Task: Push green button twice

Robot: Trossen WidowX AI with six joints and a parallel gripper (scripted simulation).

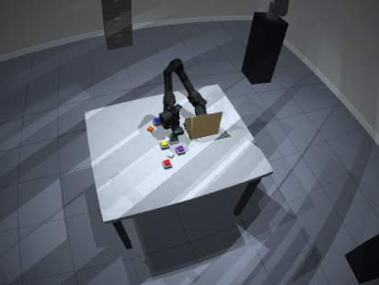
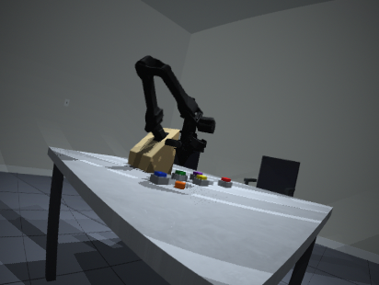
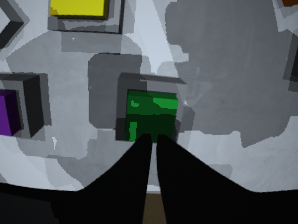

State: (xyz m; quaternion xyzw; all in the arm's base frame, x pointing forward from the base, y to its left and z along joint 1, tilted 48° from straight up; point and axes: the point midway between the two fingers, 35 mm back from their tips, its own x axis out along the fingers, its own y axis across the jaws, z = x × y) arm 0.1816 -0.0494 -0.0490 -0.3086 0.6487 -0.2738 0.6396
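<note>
The green button lies 30 mm below my gripper tip. The rest, counted from my gripper tip: yellow button: 80 mm ahead, 50 mm to the left, 30 mm below; blue button: 80 mm ahead, 160 mm to the right, 30 mm below; purple button: 10 mm behind, 120 mm to the left, 30 mm below.
</note>
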